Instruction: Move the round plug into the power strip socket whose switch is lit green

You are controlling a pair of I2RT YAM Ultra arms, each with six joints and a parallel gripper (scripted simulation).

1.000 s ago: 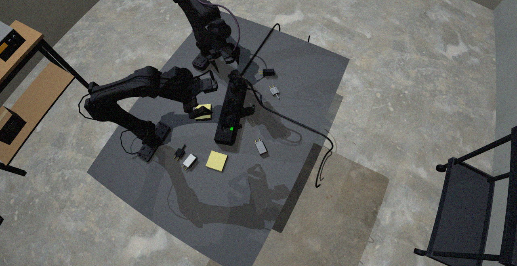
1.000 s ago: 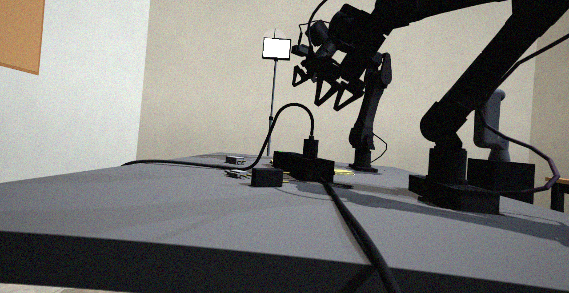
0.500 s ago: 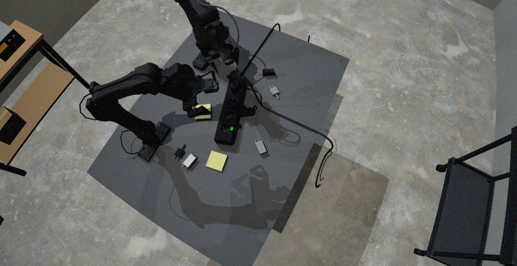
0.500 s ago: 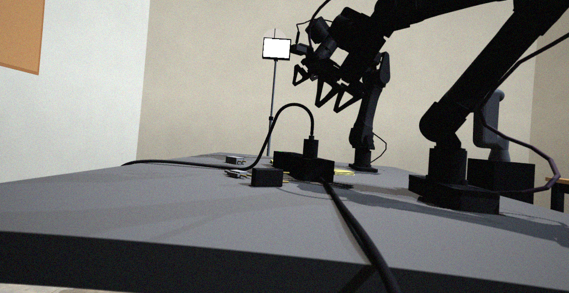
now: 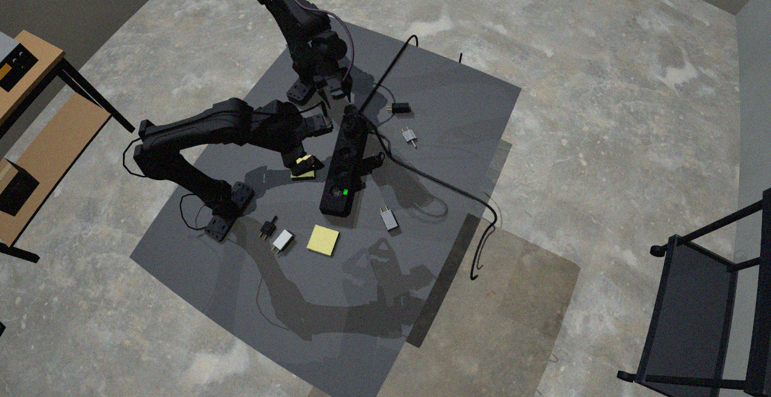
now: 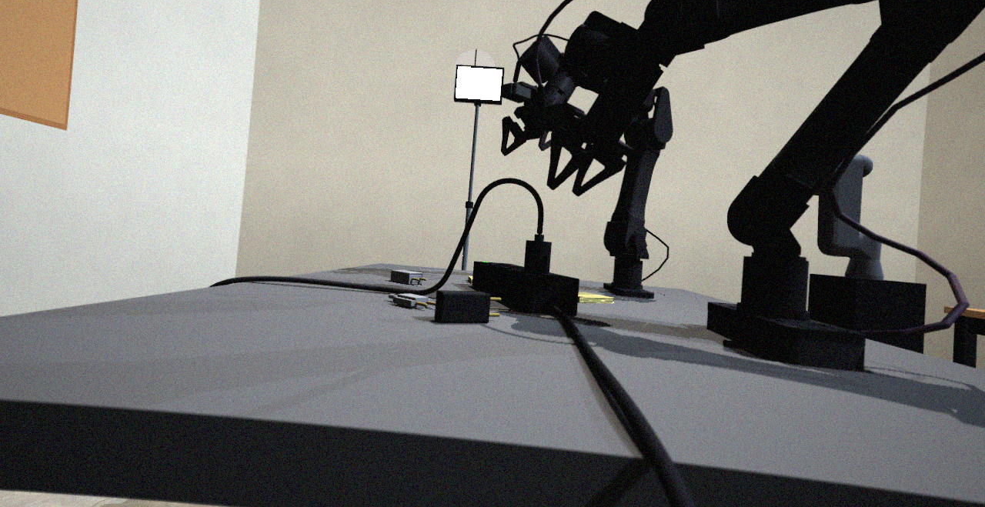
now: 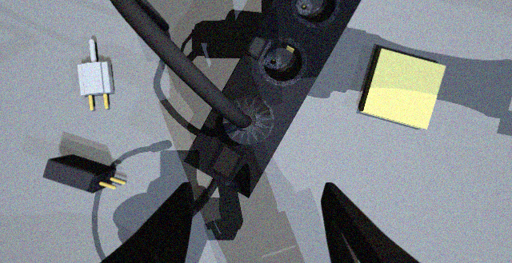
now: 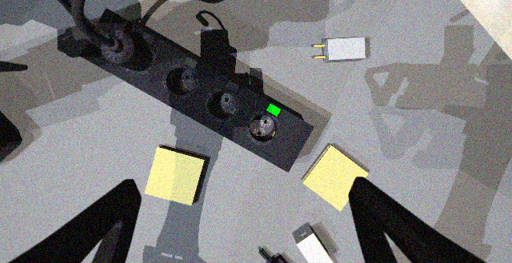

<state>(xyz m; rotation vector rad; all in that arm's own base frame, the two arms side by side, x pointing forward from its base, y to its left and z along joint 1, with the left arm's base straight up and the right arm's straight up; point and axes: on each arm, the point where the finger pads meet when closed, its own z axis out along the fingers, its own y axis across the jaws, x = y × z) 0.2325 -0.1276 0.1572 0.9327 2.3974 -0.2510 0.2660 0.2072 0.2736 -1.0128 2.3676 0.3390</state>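
Now: the round black plug 30 mm ahead of my left hand, 20 mm to the right of it and 110 mm below it. From my left hand the other things lie so: small black plug 70 mm behind, 390 mm to the right, 170 mm below; then white plug 10 mm behind, 430 mm to the right, 170 mm below; then grey plug 240 mm ahead, 210 mm to the right, 170 mm below.
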